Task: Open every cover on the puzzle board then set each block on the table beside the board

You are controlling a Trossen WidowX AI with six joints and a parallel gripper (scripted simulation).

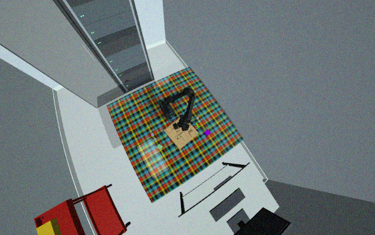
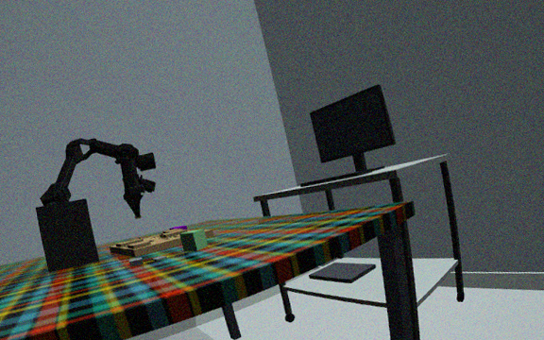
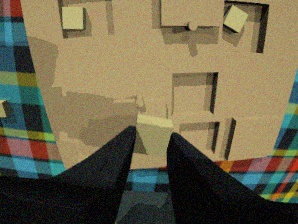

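Now: gripper tip 5 cm short of the bright green block, 19 cm to the right of it and 11 cm above it. Round my gripper tip: purple block: 18 cm ahead, 27 cm to the left, 10 cm below; then grey piece: 5 cm behind, 34 cm to the right, 11 cm below; then pale green block: 12 cm ahead, 31 cm to the right, 9 cm below.
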